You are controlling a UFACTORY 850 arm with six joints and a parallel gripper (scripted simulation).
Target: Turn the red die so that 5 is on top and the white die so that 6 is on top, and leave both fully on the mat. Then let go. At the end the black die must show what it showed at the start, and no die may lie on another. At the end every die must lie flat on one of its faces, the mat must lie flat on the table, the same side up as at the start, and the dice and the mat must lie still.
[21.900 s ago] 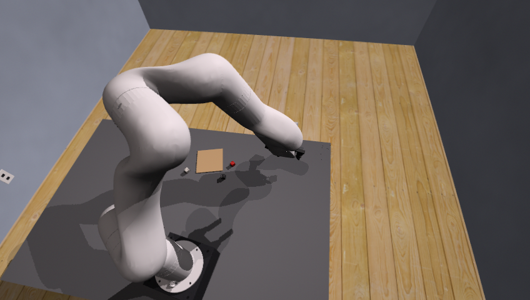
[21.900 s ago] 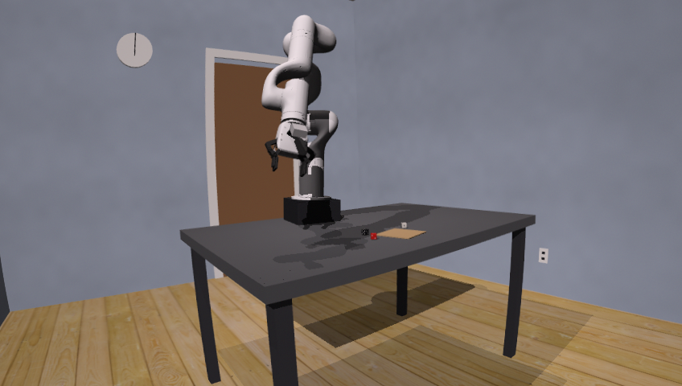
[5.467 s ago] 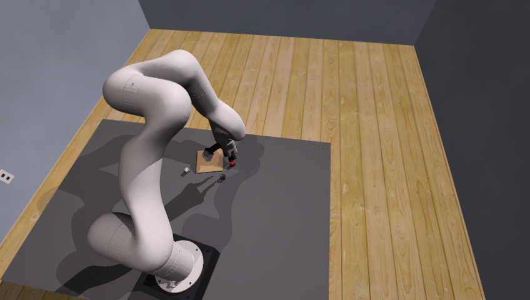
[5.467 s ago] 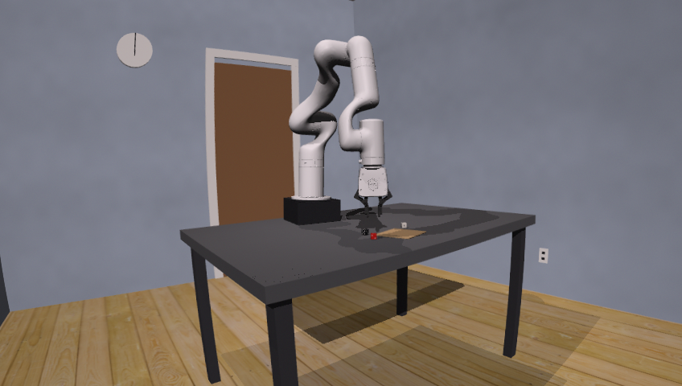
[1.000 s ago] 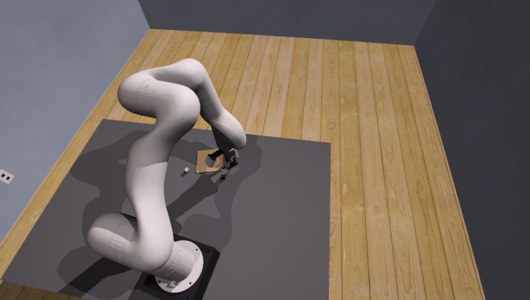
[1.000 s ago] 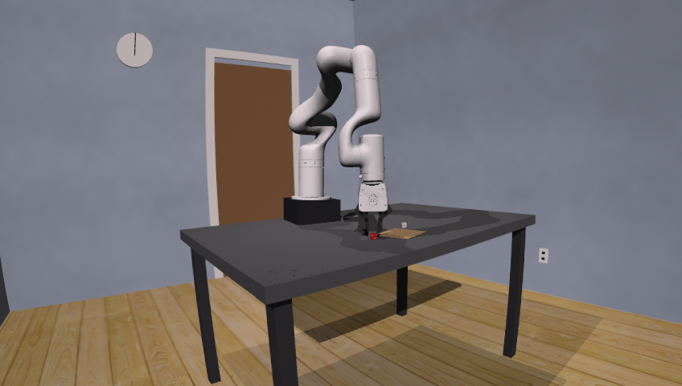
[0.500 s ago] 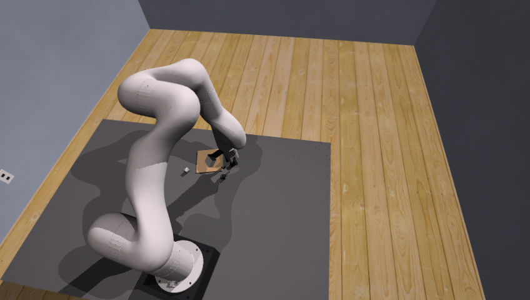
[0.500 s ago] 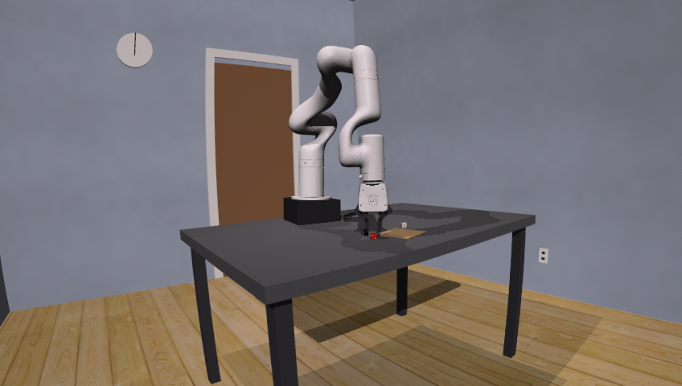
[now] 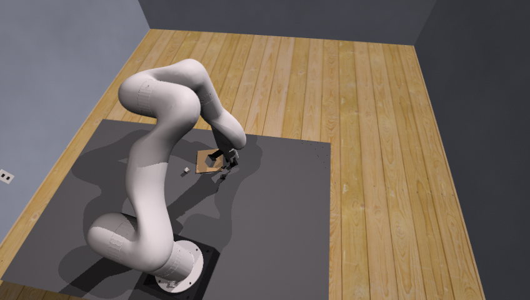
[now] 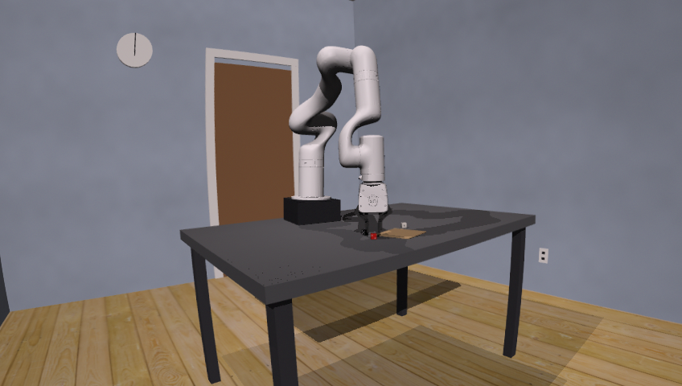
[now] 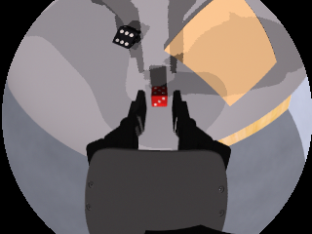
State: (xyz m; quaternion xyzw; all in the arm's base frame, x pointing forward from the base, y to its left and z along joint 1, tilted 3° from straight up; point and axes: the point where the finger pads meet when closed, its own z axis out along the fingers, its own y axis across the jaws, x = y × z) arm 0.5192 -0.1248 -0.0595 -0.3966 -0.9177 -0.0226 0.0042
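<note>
My gripper is now 30 mm above the red die. Round my hand: tan mat (30 mm ahead, 120 mm to the left, 40 mm below); then white die (50 mm behind, 230 mm to the left, 30 mm below); then black die (80 mm behind, 30 mm to the left, 30 mm below).
</note>
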